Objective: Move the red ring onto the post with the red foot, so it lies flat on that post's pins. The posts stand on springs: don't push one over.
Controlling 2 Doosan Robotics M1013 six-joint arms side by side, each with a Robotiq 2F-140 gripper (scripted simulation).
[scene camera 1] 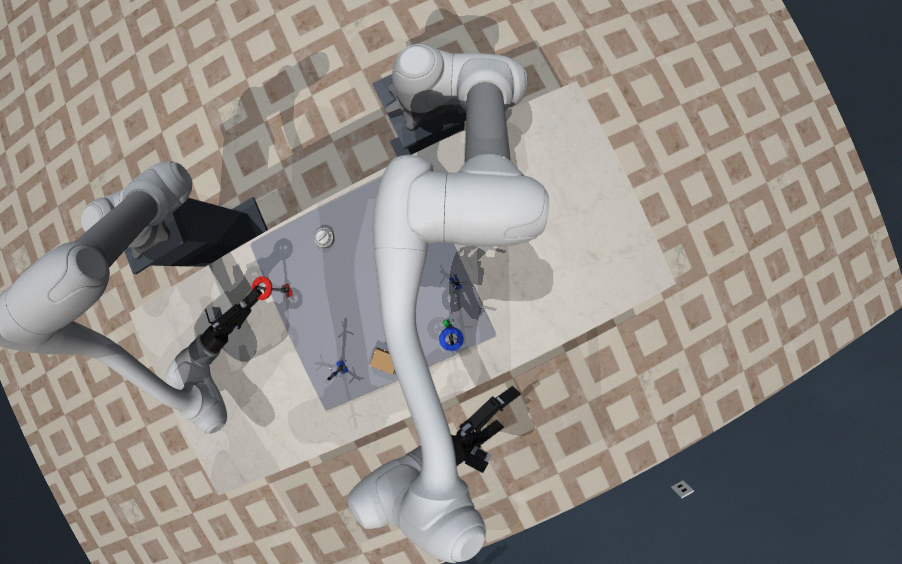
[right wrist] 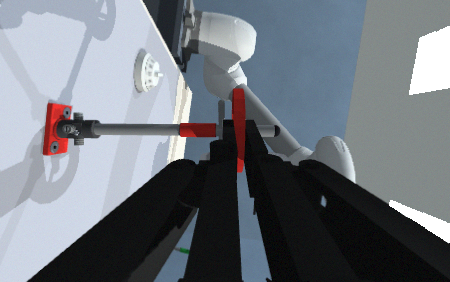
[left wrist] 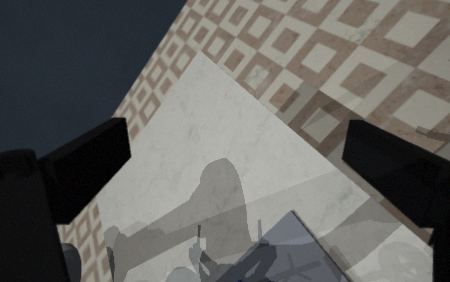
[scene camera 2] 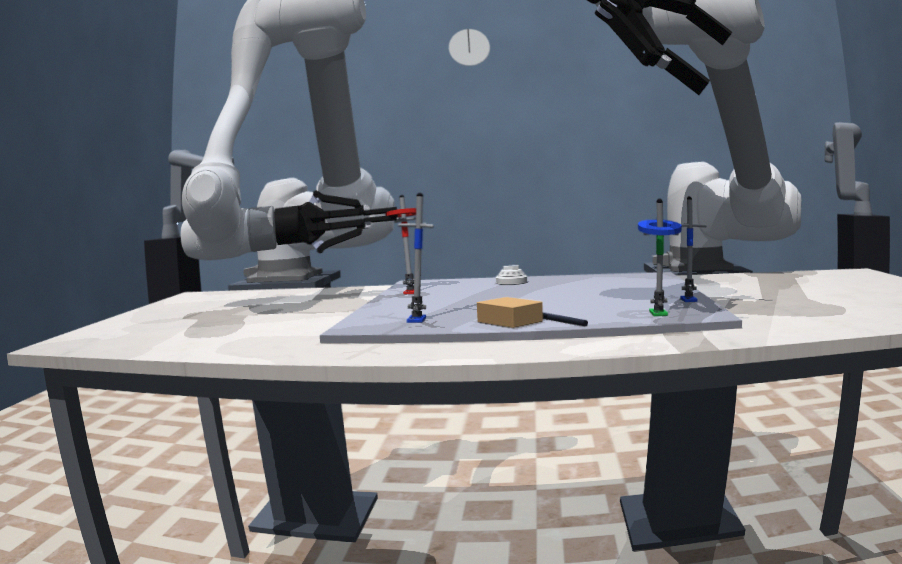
Path:
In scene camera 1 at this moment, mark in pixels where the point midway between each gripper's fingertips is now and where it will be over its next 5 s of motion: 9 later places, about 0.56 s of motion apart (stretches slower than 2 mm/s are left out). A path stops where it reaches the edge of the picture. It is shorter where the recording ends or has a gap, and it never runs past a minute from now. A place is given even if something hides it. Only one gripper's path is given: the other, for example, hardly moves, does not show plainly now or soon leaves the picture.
The right gripper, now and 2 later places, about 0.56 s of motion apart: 259, 291; 258, 292; 249, 302

